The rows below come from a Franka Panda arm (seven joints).
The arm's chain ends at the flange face. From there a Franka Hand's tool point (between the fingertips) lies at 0.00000 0.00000 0.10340 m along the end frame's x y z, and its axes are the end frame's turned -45 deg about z.
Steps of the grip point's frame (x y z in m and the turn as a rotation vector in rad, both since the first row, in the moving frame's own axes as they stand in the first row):
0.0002, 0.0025, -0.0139, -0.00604, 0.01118, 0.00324
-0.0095, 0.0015, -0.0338, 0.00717, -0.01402, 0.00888
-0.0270, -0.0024, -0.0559, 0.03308, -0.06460, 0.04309
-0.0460, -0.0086, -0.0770, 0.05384, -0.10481, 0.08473
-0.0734, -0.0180, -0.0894, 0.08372, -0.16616, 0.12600
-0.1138, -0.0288, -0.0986, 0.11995, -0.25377, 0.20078
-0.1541, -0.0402, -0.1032, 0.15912, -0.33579, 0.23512
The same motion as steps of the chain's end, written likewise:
0.0006, 0.0020, -0.0139, 0.00363, 0.01218, 0.00324
-0.0041, 0.0073, -0.0338, -0.00484, -0.01498, 0.00888
-0.0136, 0.0152, -0.0556, -0.02229, -0.06907, 0.04309
-0.0269, 0.0232, -0.0763, -0.03604, -0.11218, 0.08473
-0.0461, 0.0343, -0.0876, -0.05829, -0.17669, 0.12600
-0.0731, 0.0532, -0.0946, -0.09463, -0.26426, 0.20078
-0.1009, 0.0722, -0.0962, -0.12492, -0.34995, 0.23512

